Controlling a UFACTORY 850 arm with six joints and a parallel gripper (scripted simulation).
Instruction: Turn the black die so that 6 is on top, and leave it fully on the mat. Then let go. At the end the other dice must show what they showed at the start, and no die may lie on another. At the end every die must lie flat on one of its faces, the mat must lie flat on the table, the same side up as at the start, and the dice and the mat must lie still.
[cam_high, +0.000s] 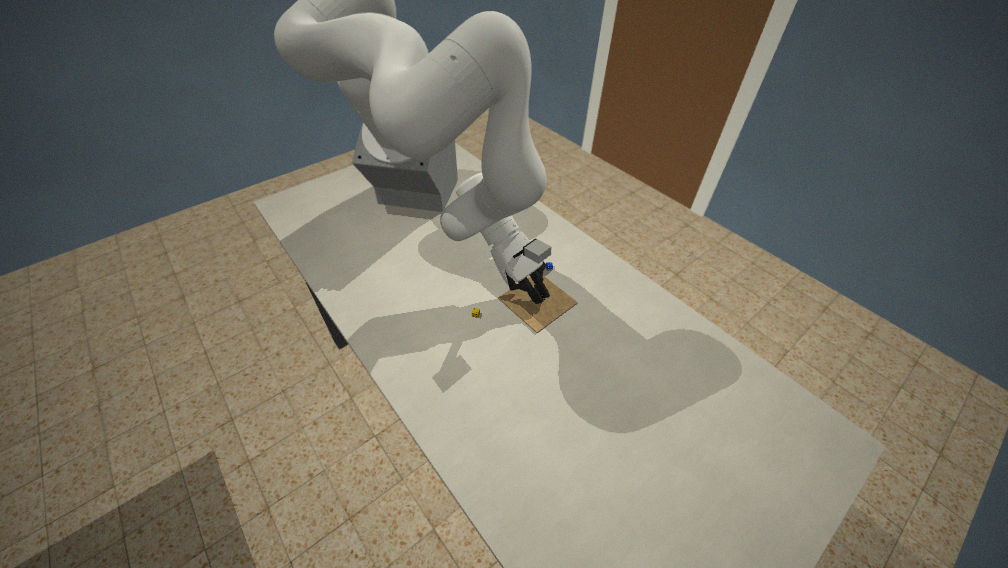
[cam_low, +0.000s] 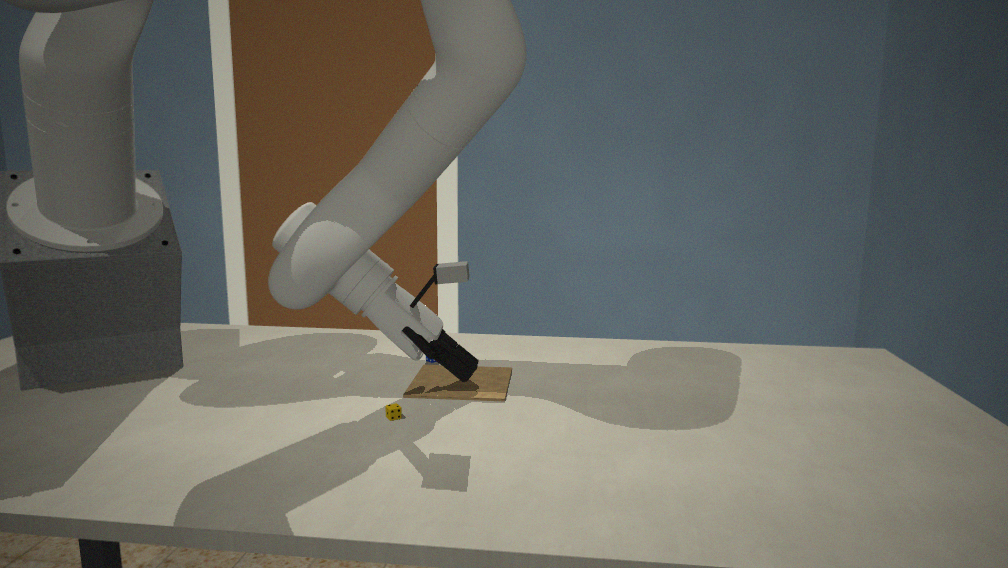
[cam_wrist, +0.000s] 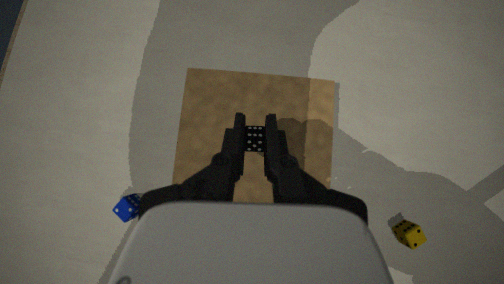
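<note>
The black die lies 20 mm below my hand and 10 mm ahead of it. The rest, counted from my hand: blue die 100 mm to the left, 70 mm behind, 20 mm below; then tan square mat 30 mm below; then yellow die 150 mm to the right, 50 mm behind, 20 mm below.
</note>
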